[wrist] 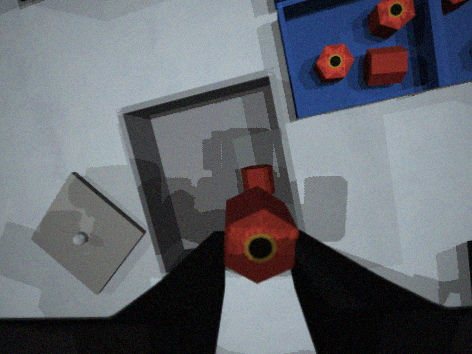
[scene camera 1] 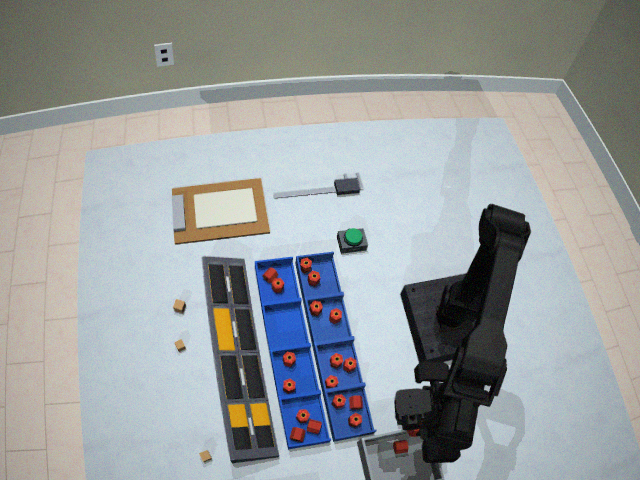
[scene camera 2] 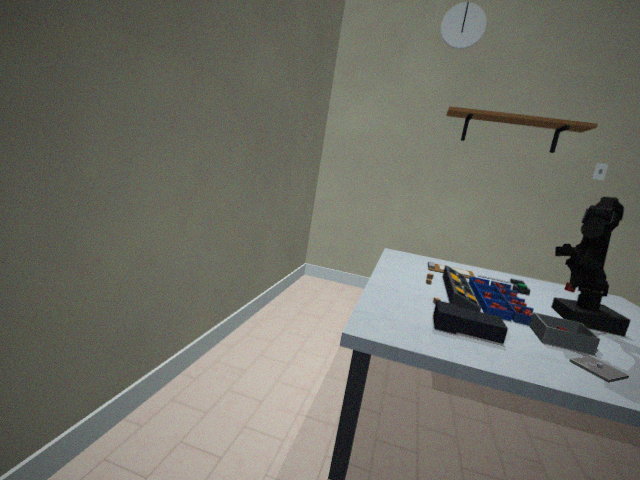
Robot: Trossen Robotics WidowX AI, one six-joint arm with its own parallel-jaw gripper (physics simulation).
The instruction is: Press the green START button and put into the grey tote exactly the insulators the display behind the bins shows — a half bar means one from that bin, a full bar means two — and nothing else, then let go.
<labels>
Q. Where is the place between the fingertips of my gripper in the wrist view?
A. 256,241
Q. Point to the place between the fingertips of my gripper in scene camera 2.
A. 571,288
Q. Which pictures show my gripper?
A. The wrist view, scene camera 1 and scene camera 2: all of them.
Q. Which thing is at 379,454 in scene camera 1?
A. A grey tote.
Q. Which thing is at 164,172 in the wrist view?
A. A grey tote.
</labels>
